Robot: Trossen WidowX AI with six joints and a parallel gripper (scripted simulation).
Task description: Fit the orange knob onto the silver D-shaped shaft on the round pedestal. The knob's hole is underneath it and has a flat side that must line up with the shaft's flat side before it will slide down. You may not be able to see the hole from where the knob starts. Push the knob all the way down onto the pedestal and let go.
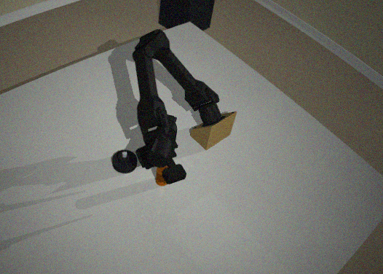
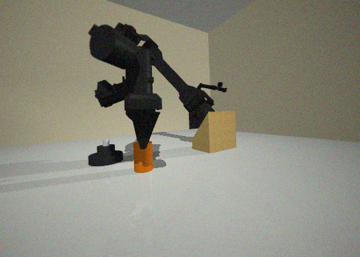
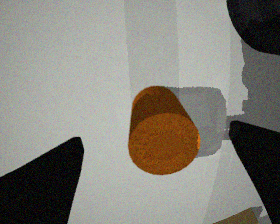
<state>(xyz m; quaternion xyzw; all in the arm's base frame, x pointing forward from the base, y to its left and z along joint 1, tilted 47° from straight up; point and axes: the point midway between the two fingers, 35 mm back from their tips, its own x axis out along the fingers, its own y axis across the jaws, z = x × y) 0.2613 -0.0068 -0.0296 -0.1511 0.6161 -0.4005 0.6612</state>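
The orange knob is 1 cm below my gripper tip. The rest, counted from my gripper tip: round black pedestal: 4 cm ahead, 13 cm to the right, 2 cm below.
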